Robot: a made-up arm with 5 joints.
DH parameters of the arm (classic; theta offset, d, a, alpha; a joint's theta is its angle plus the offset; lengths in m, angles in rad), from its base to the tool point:
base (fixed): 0.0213 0 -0.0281 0
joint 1: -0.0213 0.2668 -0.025 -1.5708
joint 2: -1.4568 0 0.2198 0
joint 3: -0.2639 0 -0.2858 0
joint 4: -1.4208 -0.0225 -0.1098 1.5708
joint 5: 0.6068 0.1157 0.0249 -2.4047
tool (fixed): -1.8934 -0.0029 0 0
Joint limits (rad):
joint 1: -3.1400..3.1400
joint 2: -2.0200..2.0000
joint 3: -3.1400..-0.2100
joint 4: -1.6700..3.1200
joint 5: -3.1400..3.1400
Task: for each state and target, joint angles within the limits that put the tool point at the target. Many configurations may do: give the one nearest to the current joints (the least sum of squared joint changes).
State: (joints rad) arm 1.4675 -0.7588 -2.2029 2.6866 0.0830
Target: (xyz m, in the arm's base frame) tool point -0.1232 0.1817 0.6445
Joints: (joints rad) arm 2.0815 -0.2241 -2.2668 2.2388 0.1856
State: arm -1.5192 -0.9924 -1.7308 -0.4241 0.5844
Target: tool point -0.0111 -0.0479 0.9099
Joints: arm -1.2698 -0.2366 -2.3843 0.2029 0.8939
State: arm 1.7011 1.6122 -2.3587 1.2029 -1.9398
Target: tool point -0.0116 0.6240 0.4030
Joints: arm 1.6205 1.1544 -2.8237 0.8460 -2.1043
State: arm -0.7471 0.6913 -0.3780 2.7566 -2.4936
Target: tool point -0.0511 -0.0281 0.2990
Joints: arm -0.5104 1.0206 -0.2714 3.1200 -3.1352
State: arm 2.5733 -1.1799 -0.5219 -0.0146 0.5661
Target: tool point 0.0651 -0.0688 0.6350
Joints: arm 2.5074 -1.7755 -0.6270 -0.2426 0.5682
